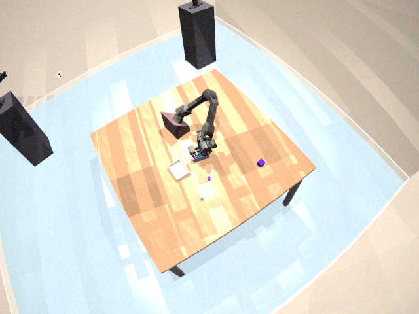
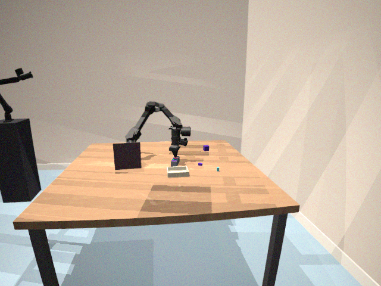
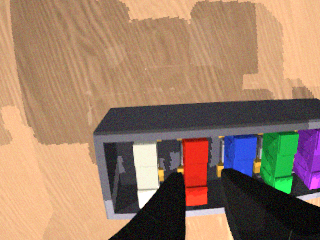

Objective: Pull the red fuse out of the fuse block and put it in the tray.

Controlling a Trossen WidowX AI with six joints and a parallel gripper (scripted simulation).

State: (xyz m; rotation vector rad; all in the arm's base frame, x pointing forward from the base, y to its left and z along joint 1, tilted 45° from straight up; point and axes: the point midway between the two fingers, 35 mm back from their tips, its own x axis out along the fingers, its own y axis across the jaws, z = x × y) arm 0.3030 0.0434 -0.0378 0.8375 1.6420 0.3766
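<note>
My gripper tip is 2 cm above the red fuse. The rest, counted from my gripper tip: blue fuse 1 cm behind, 2 cm to the right, 2 cm below; white fuse 1 cm ahead, 2 cm to the left, 2 cm below; green fuse 1 cm behind, 4 cm to the right, 2 cm below.
</note>
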